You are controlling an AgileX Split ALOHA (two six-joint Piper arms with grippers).
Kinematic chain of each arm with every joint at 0, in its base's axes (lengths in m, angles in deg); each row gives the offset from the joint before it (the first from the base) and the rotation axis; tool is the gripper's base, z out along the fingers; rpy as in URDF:
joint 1: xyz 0 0 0.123 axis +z
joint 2: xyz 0 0 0 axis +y
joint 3: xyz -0.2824 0 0.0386 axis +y
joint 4: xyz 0.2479 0 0.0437 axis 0.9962 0 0.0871
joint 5: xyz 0 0 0 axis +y
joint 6: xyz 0.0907 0 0.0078 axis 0.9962 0 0.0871
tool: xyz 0 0 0 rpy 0 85 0
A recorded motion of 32 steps. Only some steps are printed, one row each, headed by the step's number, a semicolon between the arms.
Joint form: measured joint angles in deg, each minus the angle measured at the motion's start. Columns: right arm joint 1, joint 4, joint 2, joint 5, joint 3, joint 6; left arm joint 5, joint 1, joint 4, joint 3, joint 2, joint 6.
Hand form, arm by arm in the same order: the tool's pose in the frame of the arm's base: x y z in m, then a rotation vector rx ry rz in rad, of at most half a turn. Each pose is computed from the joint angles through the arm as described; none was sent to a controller.
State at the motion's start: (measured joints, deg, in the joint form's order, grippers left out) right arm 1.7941 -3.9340 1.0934 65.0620 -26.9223 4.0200; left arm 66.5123 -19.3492 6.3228 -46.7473 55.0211 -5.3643
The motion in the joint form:
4: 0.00 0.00 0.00 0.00 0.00 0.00; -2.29 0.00 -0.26 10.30 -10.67 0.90
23: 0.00 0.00 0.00 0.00 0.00 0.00; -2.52 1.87 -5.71 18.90 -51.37 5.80
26: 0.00 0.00 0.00 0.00 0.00 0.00; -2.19 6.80 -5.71 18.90 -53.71 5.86
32: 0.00 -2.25 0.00 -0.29 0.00 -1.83; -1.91 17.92 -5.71 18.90 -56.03 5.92
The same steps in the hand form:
4: -0.0023 -0.0057 0.2632 0.0464 2.1657 -0.0258; 0.1084 -0.0289 0.2737 0.3898 2.7020 0.0259
23: -0.0023 -0.0057 0.2632 0.0464 2.1657 -0.0258; 0.0036 -0.0002 0.2689 0.3394 2.1557 -0.1561
26: -0.0023 -0.0057 0.2632 0.0464 2.1657 -0.0258; -0.0025 0.0014 0.2685 0.2430 2.1312 -0.1098
32: -0.0020 -0.0089 0.2638 0.0139 2.1592 -0.0919; -0.0088 0.0011 0.2679 0.0355 2.1071 0.0038

